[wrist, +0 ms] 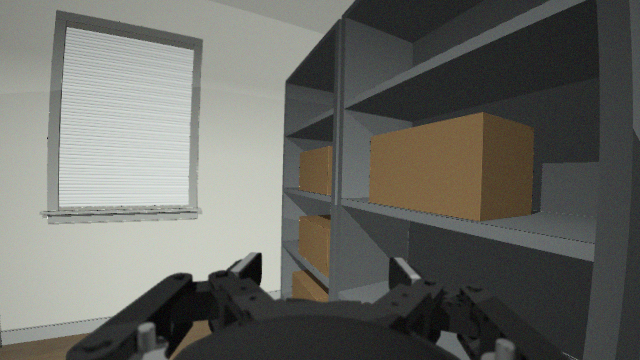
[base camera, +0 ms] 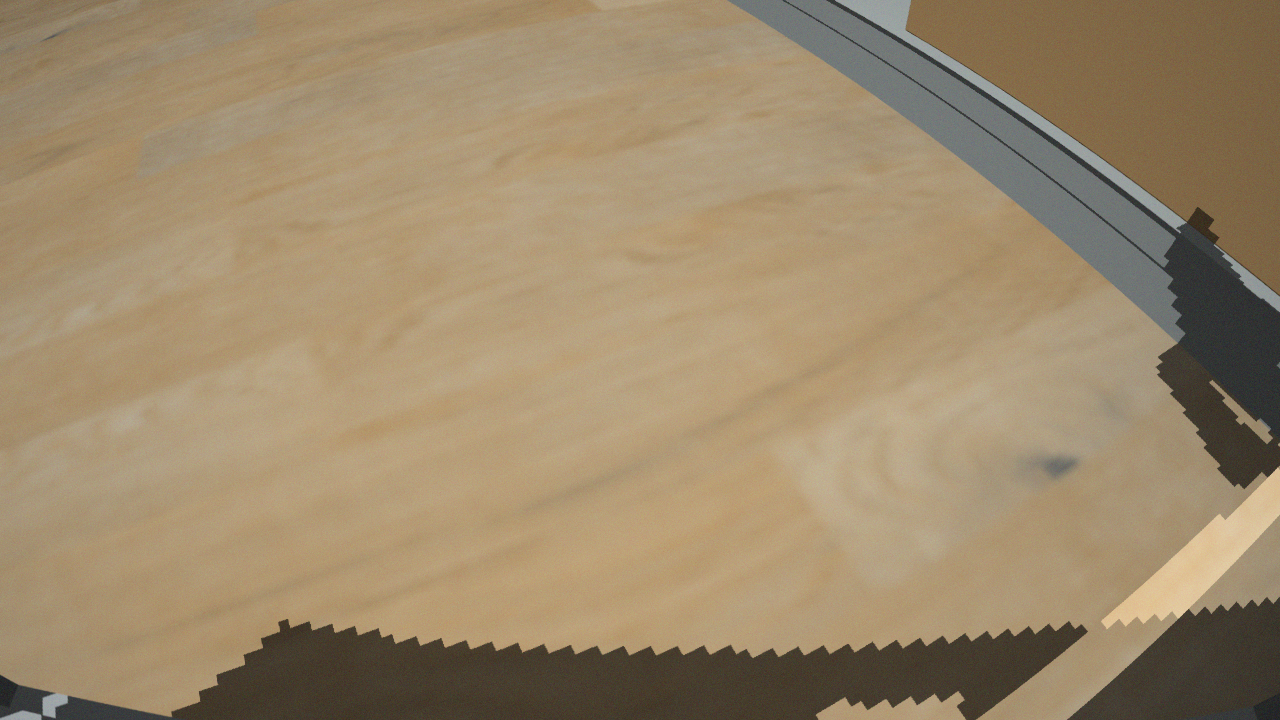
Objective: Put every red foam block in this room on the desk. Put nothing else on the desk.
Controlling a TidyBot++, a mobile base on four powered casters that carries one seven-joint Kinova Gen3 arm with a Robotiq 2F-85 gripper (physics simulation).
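Frame: origin at the arm's base, x ahead, y left, z up, level; metres.
Seen in the pictures: gripper, fingertip midpoint: (wrist: 324,269).
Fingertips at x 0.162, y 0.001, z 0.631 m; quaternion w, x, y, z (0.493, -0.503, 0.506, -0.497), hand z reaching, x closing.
A point is followed by its place in that frame.
My gripper (wrist: 324,269) {x 0.162, y 0.001, z 0.631 m} is open and empty in the wrist view, its two fingers wide apart at the bottom of the view. It is raised and faces a wall and a shelf unit. No red foam block and no desk show in either view.
A grey shelf unit (wrist: 337,150) {x 1.181, y -0.049, z 0.827 m} stands at the right, with a large cardboard box (wrist: 427,167) {x 0.715, y -0.304, z 0.730 m} and smaller boxes on its shelves. A window (wrist: 125,120) {x 1.479, y 1.380, z 1.042 m} is in the wall at the left. The base camera shows wooden floor (base camera: 537,313) {x 0.461, y 0.069, z -0.397 m}, dark shadows and the shelf's grey base (base camera: 1011,161) {x 0.636, y -0.322, z -0.365 m}.
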